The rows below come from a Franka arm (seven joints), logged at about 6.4 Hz.
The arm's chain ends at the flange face. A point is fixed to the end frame.
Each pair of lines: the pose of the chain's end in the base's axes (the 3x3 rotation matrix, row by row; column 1 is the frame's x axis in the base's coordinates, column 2 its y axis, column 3 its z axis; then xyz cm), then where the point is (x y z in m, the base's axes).
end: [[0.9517 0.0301 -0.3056], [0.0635 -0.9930 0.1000], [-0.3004 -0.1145 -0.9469]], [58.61 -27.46 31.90]
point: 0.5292 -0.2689 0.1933
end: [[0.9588 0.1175 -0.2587], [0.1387 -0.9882 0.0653], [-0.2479 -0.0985 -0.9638]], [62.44 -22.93 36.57]
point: 0.5744 -0.2295 0.2369
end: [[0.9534 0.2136 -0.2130], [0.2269 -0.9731 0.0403], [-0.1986 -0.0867 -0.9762]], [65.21 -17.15 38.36]
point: 0.6092 -0.1764 0.2524
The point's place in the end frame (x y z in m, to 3 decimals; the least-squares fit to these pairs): -0.016 0.007 0.137
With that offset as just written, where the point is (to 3 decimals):
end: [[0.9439 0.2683 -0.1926], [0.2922 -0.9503 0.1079], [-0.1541 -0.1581 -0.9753]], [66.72 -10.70 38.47]
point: 0.628 -0.104 0.252
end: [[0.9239 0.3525 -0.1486], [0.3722 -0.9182 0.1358], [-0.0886 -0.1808 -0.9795]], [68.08 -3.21 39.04]
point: 0.648 -0.026 0.256
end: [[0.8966 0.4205 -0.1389], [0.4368 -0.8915 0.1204], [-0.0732 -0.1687 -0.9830]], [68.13 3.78 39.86]
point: 0.651 0.041 0.264
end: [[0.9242 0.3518 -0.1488], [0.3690 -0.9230 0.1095], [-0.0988 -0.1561 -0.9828]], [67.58 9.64 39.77]
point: 0.643 0.099 0.264
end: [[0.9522 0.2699 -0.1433], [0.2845 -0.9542 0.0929], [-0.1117 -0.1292 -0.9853]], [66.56 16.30 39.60]
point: 0.633 0.164 0.262
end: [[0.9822 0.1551 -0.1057], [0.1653 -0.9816 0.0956], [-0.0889 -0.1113 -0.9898]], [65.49 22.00 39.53]
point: 0.626 0.224 0.260
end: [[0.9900 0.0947 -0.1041], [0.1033 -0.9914 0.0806], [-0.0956 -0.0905 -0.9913]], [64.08 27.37 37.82]
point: 0.611 0.276 0.243
